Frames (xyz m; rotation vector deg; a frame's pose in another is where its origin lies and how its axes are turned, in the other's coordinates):
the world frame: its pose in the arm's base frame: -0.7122 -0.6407 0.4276 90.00 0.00 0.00
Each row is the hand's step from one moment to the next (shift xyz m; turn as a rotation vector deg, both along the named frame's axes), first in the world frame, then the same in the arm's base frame.
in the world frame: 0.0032 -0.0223 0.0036 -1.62 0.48 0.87
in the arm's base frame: 0.0032 -0.0036 -0.0223 -1.62 -0.87 0.48
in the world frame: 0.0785 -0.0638 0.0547 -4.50 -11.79 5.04
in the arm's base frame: 0.0785 -0.0547 -0.0638 -4.50 -5.04 -11.79
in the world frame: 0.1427 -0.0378 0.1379 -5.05 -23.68 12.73
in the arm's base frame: 0.1427 -0.1379 -0.0378 -5.05 -12.73 -23.68
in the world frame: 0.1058 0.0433 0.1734 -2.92 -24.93 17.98
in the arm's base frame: 0.1058 -0.1734 0.0433 -2.92 -17.98 -24.93
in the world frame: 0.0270 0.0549 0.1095 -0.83 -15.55 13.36
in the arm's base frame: 0.0270 -0.1095 0.0549 -0.83 -13.36 -15.55
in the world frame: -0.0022 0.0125 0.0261 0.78 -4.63 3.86
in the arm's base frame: -0.0022 -0.0261 0.0125 0.78 -3.86 -4.63
